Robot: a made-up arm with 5 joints. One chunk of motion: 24 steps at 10 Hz.
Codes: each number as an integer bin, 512 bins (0 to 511) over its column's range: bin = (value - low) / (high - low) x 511, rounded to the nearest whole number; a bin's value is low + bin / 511 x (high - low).
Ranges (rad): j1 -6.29..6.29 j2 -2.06..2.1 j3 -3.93..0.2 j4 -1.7..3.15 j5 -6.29..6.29
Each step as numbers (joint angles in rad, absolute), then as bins.
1 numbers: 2.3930 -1.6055 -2.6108 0.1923 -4.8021
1 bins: 353 56 163 199 60
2 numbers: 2.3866 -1.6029 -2.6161 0.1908 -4.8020
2 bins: 352 56 163 199 60
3 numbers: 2.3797 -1.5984 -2.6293 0.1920 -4.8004
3 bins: 352 57 161 199 61
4 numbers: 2.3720 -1.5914 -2.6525 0.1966 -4.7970
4 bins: 352 58 158 200 61
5 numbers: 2.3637 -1.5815 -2.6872 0.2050 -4.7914
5 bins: 352 59 154 201 61
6 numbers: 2.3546 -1.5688 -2.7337 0.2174 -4.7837
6 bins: 351 60 148 202 61
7 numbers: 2.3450 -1.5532 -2.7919 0.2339 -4.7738
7 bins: 351 62 141 204 62
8 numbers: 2.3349 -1.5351 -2.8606 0.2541 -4.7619
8 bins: 350 64 132 206 62
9 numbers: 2.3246 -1.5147 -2.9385 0.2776 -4.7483
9 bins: 350 67 123 208 63
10 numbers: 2.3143 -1.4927 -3.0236 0.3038 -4.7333
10 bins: 350 70 112 211 63
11 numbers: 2.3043 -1.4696 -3.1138 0.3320 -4.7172
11 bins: 349 73 101 214 64
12 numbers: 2.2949 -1.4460 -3.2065 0.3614 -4.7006
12 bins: 349 75 90 217 65
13 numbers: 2.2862 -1.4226 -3.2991 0.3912 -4.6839
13 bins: 348 78 78 220 65
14 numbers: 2.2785 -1.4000 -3.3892 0.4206 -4.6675
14 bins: 348 81 67 223 66
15 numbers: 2.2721 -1.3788 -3.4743 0.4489 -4.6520
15 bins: 348 84 56 226 67
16 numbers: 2.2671 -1.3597 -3.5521 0.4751 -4.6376
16 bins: 348 86 47 229 67
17 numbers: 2.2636 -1.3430 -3.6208 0.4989 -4.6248
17 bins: 347 88 38 232 68
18 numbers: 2.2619 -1.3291 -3.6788 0.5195 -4.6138
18 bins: 347 90 31 234 68
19 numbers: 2.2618 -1.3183 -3.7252 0.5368 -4.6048
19 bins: 347 91 25 236 68
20 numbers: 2.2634 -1.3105 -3.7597 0.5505 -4.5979
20 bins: 347 92 21 237 69
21 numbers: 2.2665 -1.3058 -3.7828 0.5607 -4.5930
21 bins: 348 93 18 238 69
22 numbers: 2.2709 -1.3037 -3.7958 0.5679 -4.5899
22 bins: 348 93 17 239 69
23 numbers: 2.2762 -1.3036 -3.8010 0.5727 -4.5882
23 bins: 348 93 16 239 69
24 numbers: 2.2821 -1.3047 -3.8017 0.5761 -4.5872
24 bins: 348 93 16 240 69
